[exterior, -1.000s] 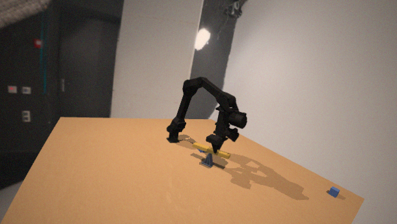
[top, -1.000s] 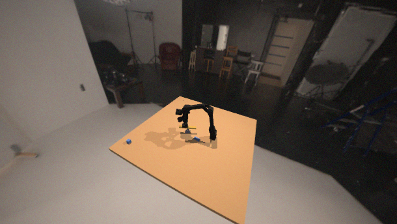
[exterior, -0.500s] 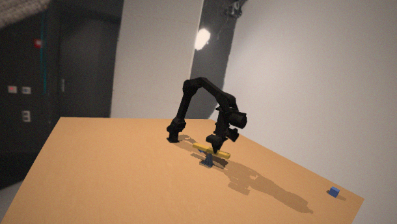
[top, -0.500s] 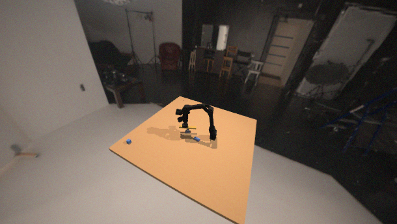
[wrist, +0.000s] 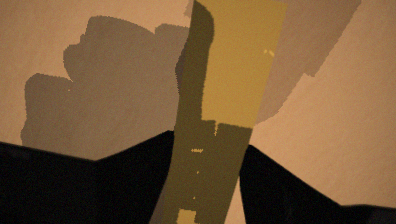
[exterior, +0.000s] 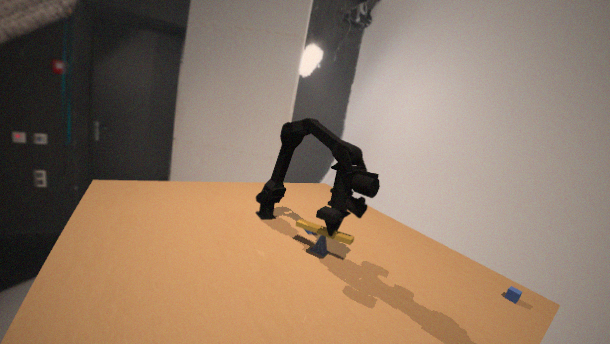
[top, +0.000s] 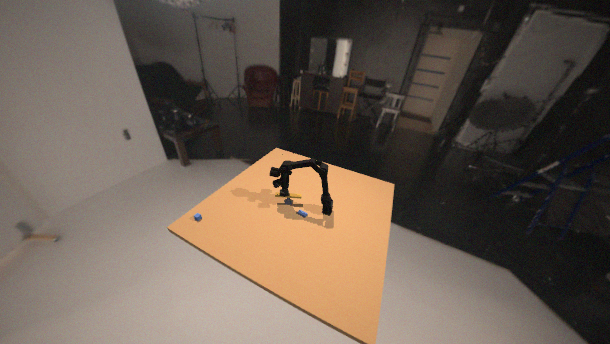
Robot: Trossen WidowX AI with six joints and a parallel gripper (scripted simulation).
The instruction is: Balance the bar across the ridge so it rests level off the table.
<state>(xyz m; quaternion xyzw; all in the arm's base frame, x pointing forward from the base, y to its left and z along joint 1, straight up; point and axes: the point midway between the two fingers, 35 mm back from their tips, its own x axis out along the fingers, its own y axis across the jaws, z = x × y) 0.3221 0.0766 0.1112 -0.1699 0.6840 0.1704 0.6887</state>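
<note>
My gripper tip is now 3 cm past the yellow bar and 1 cm to the left of it. Also, from my gripper tip: blue cube (42 cm to the left, 42 cm ahead, 6 cm below).
</note>
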